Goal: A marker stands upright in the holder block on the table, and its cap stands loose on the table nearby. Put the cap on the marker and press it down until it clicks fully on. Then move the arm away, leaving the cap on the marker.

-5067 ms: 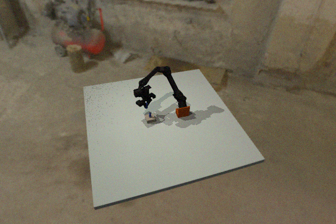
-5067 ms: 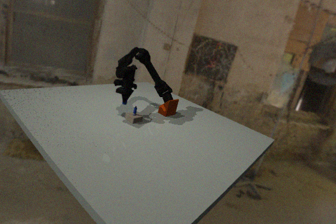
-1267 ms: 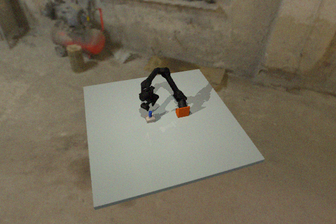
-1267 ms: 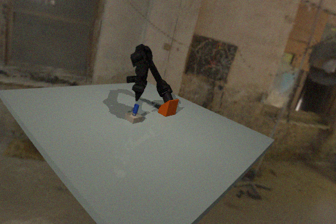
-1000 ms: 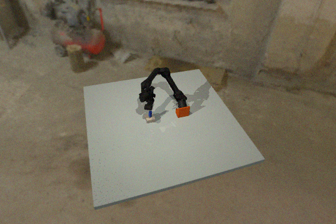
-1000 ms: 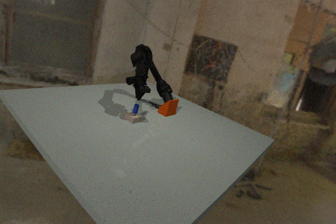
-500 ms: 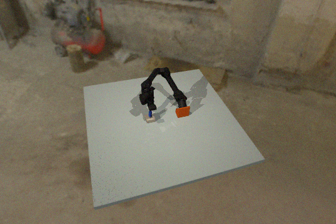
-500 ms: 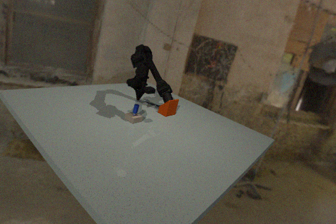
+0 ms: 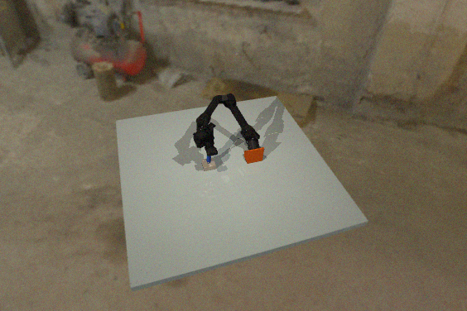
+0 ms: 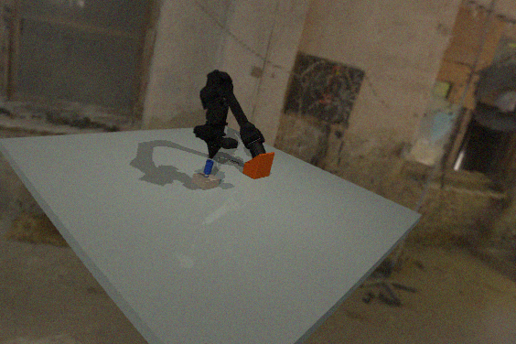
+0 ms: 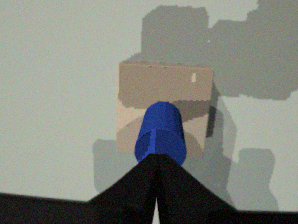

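Right now the blue cap is 40 mm below my gripper tip.
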